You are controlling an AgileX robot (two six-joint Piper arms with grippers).
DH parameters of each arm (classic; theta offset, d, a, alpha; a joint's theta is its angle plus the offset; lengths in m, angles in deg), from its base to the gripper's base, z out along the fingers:
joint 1: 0 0.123 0 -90
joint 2: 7.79 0 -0.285 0
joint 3: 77.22 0 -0.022 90
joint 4: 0 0.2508 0 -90
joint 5: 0 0 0.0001 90
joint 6: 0 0.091 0 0
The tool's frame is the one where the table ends.
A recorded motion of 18 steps. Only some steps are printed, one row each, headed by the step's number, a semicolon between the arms.
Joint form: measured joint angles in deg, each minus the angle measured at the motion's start. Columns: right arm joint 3, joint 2, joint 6, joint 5, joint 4, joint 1; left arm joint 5, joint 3, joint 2, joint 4, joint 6, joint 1.
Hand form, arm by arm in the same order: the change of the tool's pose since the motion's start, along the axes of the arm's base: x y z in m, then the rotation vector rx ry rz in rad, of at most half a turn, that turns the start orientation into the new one. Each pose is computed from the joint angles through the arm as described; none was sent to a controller.
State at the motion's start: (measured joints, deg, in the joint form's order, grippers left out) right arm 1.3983 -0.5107 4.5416 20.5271 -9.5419 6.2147; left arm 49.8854 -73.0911 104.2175 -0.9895 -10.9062 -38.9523
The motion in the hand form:
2: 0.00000 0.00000 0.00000 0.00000 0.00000 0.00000; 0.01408 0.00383 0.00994 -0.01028 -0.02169 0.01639
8: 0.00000 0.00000 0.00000 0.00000 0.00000 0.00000; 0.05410 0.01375 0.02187 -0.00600 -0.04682 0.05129
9: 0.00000 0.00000 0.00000 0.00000 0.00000 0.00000; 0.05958 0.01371 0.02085 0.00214 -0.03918 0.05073
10: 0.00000 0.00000 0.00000 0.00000 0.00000 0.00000; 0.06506 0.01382 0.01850 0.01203 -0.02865 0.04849
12: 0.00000 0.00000 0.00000 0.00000 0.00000 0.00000; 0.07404 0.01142 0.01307 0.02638 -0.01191 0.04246
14: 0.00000 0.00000 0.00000 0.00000 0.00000 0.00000; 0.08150 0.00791 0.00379 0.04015 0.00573 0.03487
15: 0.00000 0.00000 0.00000 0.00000 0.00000 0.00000; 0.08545 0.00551 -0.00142 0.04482 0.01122 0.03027
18: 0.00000 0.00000 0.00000 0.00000 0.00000 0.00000; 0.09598 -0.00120 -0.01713 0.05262 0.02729 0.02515
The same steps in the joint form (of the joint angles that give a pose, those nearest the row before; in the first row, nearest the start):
2: 0.00 0.00 0.00 0.00 0.00 0.00; 1.23 -3.17 0.62 0.11 0.83 1.80
8: 0.00 0.00 0.00 0.00 0.00 0.00; 5.09 -12.39 4.96 0.50 3.27 6.35
9: 0.00 0.00 0.00 0.00 0.00 0.00; 6.16 -14.01 6.13 0.53 3.70 6.76
10: 0.00 0.00 0.00 0.00 0.00 0.00; 7.23 -15.54 7.41 0.53 4.25 7.18
12: 0.00 0.00 0.00 0.00 0.00 0.00; 8.80 -18.31 9.87 0.53 4.96 7.55
14: 0.00 0.00 0.00 0.00 0.00 0.00; 9.65 -20.42 12.42 0.53 5.50 7.67
15: 0.00 0.00 0.00 0.00 0.00 0.00; 9.79 -21.51 13.79 0.53 5.77 7.67
18: 0.00 0.00 0.00 0.00 0.00 0.00; 9.92 -24.44 17.60 0.33 6.11 7.67

